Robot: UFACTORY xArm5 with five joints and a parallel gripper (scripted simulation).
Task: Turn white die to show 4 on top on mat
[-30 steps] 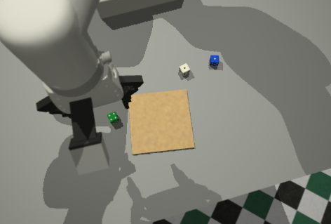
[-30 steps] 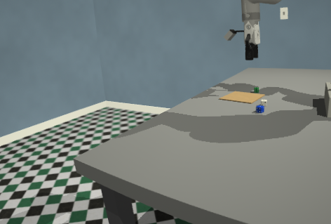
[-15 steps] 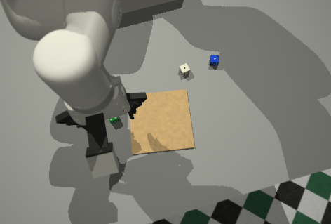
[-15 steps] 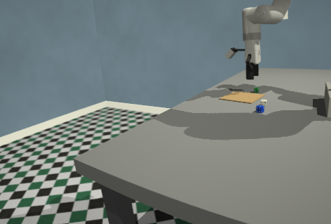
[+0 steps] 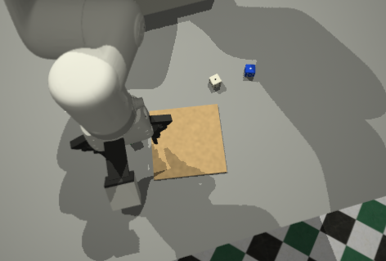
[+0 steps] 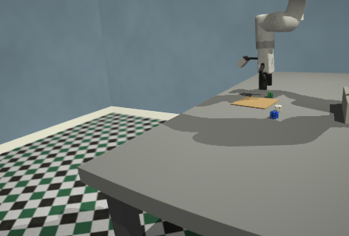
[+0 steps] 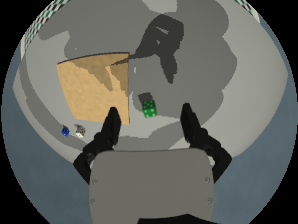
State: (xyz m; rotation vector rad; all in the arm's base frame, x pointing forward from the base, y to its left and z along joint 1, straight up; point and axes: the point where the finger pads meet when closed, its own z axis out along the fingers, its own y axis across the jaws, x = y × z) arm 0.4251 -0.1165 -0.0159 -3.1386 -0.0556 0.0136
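The green die is 20 mm behind my hand and 40 mm below it. From my hand the other things lie so: white die 100 mm behind, 190 mm to the left, 40 mm below; then blue die 100 mm behind, 270 mm to the left, 40 mm below; then tan mat 10 mm ahead, 100 mm to the left, 50 mm below.
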